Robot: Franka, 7 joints.
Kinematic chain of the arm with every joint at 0, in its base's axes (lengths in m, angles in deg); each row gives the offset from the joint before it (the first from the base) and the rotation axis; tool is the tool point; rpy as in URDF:
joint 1: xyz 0 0 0.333 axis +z
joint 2: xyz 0 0 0 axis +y
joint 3: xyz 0 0 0.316 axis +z
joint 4: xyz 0.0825 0 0 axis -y
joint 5: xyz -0.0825 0 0.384 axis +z
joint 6: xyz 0 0 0 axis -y
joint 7: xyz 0.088 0 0 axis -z
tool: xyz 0 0 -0.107 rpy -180 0 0
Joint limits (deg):
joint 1: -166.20..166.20
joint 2: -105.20..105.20
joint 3: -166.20..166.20
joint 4: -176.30..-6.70
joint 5: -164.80..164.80
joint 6: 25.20..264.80
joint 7: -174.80..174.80
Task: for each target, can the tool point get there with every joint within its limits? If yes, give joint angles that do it. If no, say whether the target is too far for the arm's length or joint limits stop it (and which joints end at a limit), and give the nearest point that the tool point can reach.
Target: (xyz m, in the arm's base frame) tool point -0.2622 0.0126 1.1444
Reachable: yes | joints -97.71 0.32 -93.23 -29.83 106.87 126.21 64.42
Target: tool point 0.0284 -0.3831 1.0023
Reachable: yes | joints -97.38 -17.70 7.83 -74.76 0.57 136.43 56.16
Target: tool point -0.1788 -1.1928 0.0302
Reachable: no: too far | nearest point -0.1233 -0.8229 0.1241 | short by 0.386 m
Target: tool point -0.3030 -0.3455 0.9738
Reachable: yes | joints 115.31 -10.34 93.38 -68.89 -18.63 204.78 -128.82
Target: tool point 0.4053 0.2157 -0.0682
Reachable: yes | joints -31.49 79.99 41.45 -116.70 -57.61 144.57 -96.05
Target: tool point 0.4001 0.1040 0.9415
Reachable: yes | joints -111.85 -40.39 43.39 -68.88 134.18 51.89 -146.45
